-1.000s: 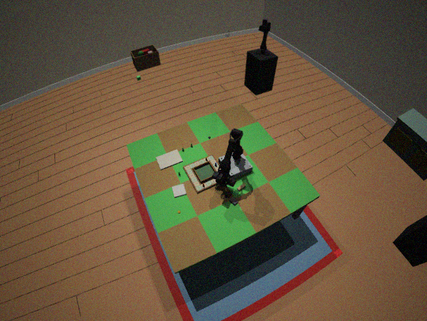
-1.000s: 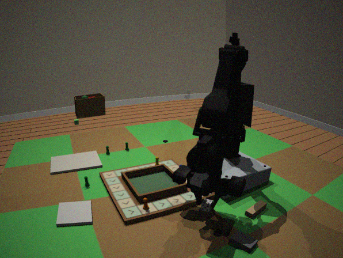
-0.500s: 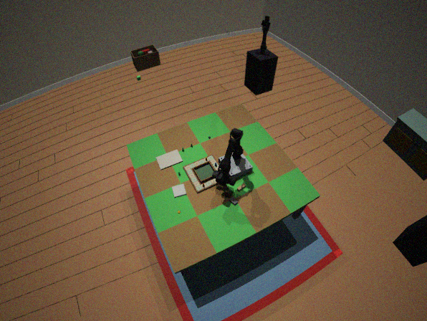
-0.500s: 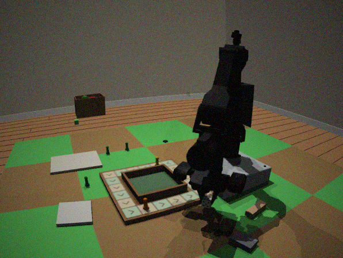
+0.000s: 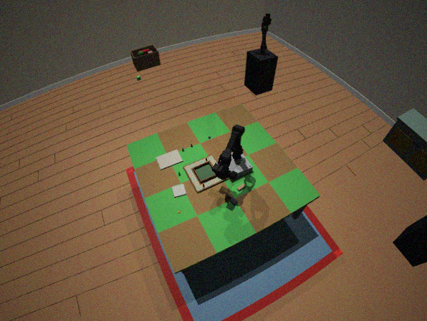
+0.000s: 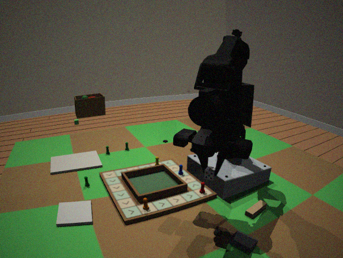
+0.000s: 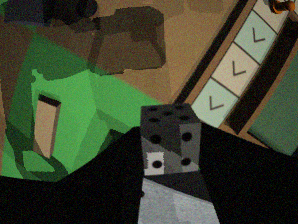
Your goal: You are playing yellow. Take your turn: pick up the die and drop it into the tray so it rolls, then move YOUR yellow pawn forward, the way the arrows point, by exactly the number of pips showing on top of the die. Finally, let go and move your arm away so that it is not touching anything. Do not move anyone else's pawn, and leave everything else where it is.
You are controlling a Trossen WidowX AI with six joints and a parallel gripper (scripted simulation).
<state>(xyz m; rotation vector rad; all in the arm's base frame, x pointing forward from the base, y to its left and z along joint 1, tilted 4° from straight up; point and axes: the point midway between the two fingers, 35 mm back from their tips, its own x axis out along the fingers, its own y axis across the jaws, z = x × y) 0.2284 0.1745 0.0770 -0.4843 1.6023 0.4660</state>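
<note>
The yellow pawn lies 10 mm ahead of my gripper tip, 290 mm to the right of it and 90 mm below it. Also, from my gripper tip: die: right at my gripper tip; then wooden block: 110 mm behind, 90 mm to the left, 110 mm below; then red pawn: 30 mm behind, 70 mm to the right, 90 mm below.
</note>
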